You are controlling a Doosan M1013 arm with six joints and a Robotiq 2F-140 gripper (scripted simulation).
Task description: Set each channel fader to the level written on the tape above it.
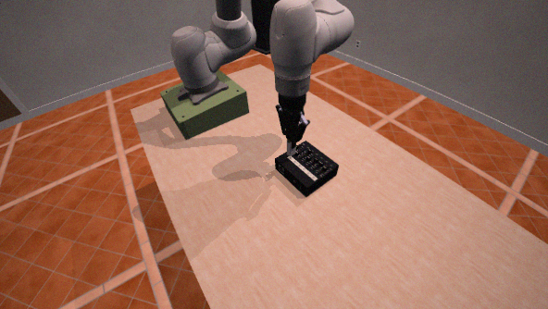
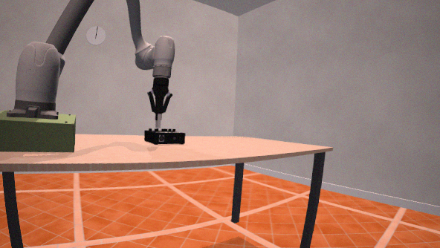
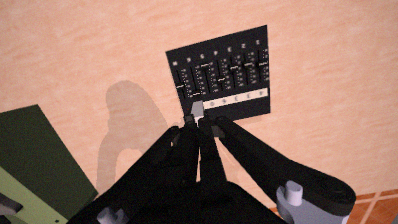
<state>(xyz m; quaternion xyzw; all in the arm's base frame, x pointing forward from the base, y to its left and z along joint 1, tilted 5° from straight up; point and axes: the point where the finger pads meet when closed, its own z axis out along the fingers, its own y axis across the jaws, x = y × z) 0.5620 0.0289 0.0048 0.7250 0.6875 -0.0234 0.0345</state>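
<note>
My gripper is now 4 cm to the right of the fader cap, 4 cm above it and 2 cm past it.
</note>
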